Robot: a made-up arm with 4 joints. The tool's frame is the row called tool. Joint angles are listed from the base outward. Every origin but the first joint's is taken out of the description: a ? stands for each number. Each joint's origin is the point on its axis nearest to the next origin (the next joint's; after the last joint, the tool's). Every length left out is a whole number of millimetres.
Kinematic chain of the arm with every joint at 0, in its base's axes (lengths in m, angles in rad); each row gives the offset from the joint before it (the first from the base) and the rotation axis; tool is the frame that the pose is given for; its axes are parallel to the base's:
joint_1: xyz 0 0.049 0.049 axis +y
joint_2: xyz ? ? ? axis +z
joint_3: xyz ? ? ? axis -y
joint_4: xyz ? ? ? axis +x
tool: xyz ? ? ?
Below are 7 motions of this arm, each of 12 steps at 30 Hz.
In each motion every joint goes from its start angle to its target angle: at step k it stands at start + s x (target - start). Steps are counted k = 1, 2, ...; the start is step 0. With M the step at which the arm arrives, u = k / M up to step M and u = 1 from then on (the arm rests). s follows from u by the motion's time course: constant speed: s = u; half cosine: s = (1 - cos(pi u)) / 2; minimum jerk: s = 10 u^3 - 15 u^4 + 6 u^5.
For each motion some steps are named. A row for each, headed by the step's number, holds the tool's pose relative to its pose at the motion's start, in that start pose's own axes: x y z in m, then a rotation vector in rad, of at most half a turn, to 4 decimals.
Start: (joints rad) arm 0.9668 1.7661 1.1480 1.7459
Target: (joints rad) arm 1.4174 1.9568 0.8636 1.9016
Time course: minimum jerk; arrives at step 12
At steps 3, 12:
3: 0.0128 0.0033 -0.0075 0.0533 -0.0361 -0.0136
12: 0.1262 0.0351 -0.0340 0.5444 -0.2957 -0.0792

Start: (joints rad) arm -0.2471 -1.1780 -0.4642 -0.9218
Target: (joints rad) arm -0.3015 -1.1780 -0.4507 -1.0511
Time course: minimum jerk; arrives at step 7
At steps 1, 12:
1: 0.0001 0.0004 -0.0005 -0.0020 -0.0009 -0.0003
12: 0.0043 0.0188 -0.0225 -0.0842 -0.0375 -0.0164

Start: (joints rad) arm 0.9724 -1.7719 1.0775 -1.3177
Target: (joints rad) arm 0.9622 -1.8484 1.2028 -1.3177
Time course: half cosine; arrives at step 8
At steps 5, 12:
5: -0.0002 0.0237 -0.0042 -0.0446 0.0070 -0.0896
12: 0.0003 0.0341 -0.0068 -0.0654 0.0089 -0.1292

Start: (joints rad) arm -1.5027 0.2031 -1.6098 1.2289
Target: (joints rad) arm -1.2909 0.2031 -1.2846 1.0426
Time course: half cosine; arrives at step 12
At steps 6, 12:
6: -0.0278 -0.0170 -0.0128 -0.0922 -0.0026 0.0626
12: -0.0562 -0.0340 -0.0247 -0.1808 -0.0112 0.1248

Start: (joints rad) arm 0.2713 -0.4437 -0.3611 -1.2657
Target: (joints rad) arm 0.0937 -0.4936 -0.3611 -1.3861
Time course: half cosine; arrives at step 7
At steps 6, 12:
6: 0.0270 0.0580 -0.0191 -0.0263 -0.0201 -0.1503
12: 0.0287 0.0609 -0.0199 -0.0275 -0.0207 -0.1581

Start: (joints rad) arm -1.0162 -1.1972 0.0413 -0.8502
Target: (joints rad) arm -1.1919 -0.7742 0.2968 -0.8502
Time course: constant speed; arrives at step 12
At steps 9, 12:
9: -0.0260 0.0401 -0.0798 0.1567 -0.3942 0.0042
12: -0.0280 0.0571 -0.1063 0.2175 -0.5255 -0.0030

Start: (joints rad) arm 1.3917 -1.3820 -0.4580 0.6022
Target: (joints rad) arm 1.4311 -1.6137 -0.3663 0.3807
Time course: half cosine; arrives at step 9
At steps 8, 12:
8: -0.0099 0.0204 -0.0362 -0.1585 -0.1805 -0.1541
12: -0.0100 0.0211 -0.0374 -0.1637 -0.1858 -0.1596

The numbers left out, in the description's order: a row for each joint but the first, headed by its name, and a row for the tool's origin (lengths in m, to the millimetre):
joint_2: -0.277 0 -0.09
joint_3: 0.11 -0.019 0
joint_4: -0.235 0 0.082
tool: 0 0.087 0.07

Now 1 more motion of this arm.
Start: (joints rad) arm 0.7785 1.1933 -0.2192 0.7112
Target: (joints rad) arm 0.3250 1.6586 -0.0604 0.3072
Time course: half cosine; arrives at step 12
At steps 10, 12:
10: -0.0055 -0.1211 -0.1436 -0.8504 -0.0024 0.4291
12: -0.0043 -0.1333 -0.1502 -0.9101 -0.0012 0.4588

